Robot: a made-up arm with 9 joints.
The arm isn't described. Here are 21 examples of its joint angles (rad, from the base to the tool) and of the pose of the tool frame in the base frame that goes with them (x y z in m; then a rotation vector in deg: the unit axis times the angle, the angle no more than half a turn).
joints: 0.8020 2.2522 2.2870 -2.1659 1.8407 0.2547 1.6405 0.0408 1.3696
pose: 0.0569 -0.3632 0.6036 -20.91 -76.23 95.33
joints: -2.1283 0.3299 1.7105 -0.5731 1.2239 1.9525 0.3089 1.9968 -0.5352
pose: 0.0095 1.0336 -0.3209 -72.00 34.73 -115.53
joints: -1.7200 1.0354 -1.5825 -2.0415 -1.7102 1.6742 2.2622 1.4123 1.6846
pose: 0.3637 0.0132 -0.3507 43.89 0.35 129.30
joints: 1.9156 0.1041 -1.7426 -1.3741 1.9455 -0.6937 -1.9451 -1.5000 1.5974
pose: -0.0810 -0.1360 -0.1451 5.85 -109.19 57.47
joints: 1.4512 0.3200 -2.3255 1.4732 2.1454 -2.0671 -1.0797 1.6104 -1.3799
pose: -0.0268 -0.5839 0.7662 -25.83 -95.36 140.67
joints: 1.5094 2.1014 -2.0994 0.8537 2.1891 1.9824 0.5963 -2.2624 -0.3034
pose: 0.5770 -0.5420 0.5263 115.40 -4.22 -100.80
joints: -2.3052 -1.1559 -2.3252 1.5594 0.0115 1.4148 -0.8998 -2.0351 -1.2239
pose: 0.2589 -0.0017 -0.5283 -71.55 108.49 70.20
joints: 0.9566 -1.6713 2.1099 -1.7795 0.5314 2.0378 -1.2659 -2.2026 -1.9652
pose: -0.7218 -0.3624 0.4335 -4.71 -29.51 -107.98
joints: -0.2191 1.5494 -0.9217 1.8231 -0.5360 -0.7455 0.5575 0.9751 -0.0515
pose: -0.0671 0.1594 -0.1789 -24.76 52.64 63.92
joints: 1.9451 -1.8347 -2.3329 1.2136 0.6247 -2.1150 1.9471 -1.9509 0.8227
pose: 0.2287 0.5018 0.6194 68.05 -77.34 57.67
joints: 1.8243 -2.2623 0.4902 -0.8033 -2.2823 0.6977 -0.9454 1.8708 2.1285
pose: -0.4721 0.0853 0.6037 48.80 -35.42 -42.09
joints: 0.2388 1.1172 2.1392 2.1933 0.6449 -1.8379 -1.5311 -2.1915 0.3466
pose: 0.8599 -0.5385 -0.4447 -68.97 -50.34 -105.55
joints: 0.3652 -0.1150 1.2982 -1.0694 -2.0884 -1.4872 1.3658 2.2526 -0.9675
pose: 0.1039 -0.1690 -0.0752 64.42 1.62 13.91
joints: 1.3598 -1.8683 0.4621 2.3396 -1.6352 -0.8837 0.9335 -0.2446 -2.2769
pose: -0.1393 0.5690 0.2725 135.74 -45.39 -15.91
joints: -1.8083 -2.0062 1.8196 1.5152 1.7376 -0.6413 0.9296 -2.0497 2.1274
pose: -0.1510 -0.5692 -0.1951 108.80 121.43 2.56
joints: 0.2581 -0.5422 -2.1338 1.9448 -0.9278 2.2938 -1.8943 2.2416 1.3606
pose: -0.4180 0.0061 0.7294 -31.31 25.46 29.21
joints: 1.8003 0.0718 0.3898 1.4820 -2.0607 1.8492 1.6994 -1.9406 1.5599
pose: -0.2418 -0.5774 0.7254 -2.32 49.95 -169.57
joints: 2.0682 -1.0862 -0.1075 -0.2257 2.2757 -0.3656 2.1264 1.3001 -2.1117
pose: -0.2835 0.2534 0.2604 32.91 -41.81 146.35
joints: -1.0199 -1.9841 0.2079 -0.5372 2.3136 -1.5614 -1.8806 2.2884 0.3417
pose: -0.1162 -0.6004 0.1965 52.81 145.28 80.15
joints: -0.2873 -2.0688 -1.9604 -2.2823 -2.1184 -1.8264 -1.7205 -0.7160 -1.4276
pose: -0.3139 -0.4394 0.1769 -84.03 -16.19 -100.34
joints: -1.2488 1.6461 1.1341 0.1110 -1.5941 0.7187 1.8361 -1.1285 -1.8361
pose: 0.5706 -0.1685 -0.1587 -74.88 36.21 53.38
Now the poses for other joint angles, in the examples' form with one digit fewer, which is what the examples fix.
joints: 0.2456 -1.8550 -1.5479 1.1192 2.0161 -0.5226 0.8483 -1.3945 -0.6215
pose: 0.133 -0.341 0.718 98.4 68.1 -53.3
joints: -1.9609 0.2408 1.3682 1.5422 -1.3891 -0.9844 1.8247 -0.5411 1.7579
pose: -0.221 0.942 -0.233 -1.2 -81.3 -50.1
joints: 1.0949 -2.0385 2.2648 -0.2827 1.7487 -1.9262 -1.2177 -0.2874 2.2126
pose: 0.039 -0.106 1.020 31.3 -33.9 51.0
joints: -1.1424 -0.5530 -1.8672 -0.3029 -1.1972 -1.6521 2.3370 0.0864 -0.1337
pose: 0.484 0.119 -0.208 21.3 -98.9 -71.0
